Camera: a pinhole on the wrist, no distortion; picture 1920 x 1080 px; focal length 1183.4 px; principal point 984.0 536.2 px. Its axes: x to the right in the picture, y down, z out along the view. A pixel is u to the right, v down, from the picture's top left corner.
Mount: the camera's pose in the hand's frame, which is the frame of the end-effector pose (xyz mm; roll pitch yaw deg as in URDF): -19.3 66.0 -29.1 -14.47 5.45 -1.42
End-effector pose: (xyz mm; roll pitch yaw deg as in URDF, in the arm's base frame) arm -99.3 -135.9 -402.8 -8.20 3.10 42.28
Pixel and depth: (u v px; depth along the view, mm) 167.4 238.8 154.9
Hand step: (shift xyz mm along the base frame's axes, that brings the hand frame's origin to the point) -136.0 -4.0 134.5
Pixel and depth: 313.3 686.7 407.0
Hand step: -324.8 74.2 347.5
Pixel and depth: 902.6 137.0 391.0
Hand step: -51.3 75.0 374.0
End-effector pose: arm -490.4 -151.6 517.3 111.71 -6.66 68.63
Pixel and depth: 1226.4 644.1 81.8
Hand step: 71.1 -30.7 69.5
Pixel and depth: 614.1 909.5 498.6
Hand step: 436.4 -324.8 147.4
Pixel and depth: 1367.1 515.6 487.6
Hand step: 497.5 2.9 25.4
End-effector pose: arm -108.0 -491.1 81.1 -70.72 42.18 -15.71
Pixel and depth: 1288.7 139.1 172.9
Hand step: 72.4 142.2 -28.0
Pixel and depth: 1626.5 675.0 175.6
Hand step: 59.1 150.5 -120.4
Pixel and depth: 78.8 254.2 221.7
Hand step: -56.8 251.0 112.3
